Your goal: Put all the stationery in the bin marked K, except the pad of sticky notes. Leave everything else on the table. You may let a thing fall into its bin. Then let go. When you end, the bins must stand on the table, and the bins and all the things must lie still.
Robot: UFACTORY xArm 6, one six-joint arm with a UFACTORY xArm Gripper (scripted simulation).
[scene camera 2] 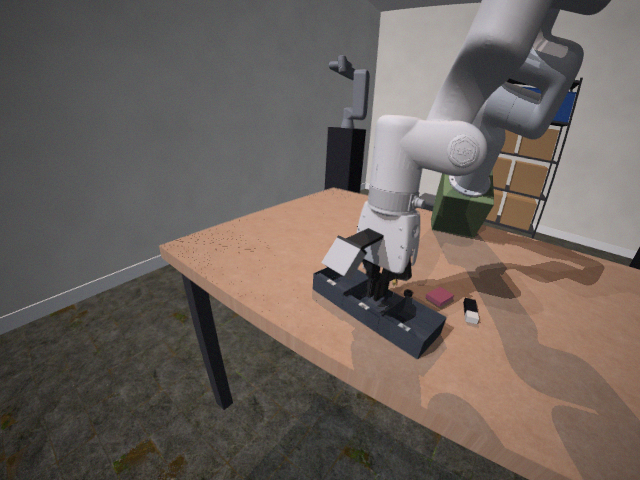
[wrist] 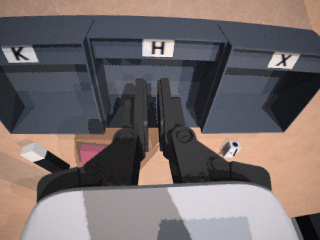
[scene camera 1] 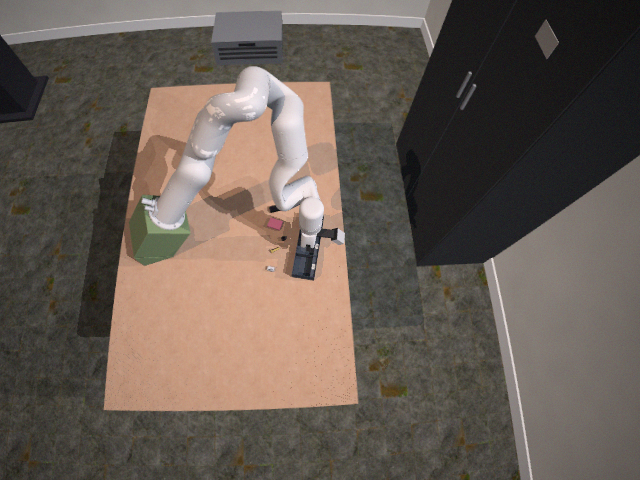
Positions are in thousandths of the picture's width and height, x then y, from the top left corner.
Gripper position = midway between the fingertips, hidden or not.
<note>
I see my gripper (scene camera 2: 587,618).
My gripper shows as well in the wrist view (wrist: 477,394).
</note>
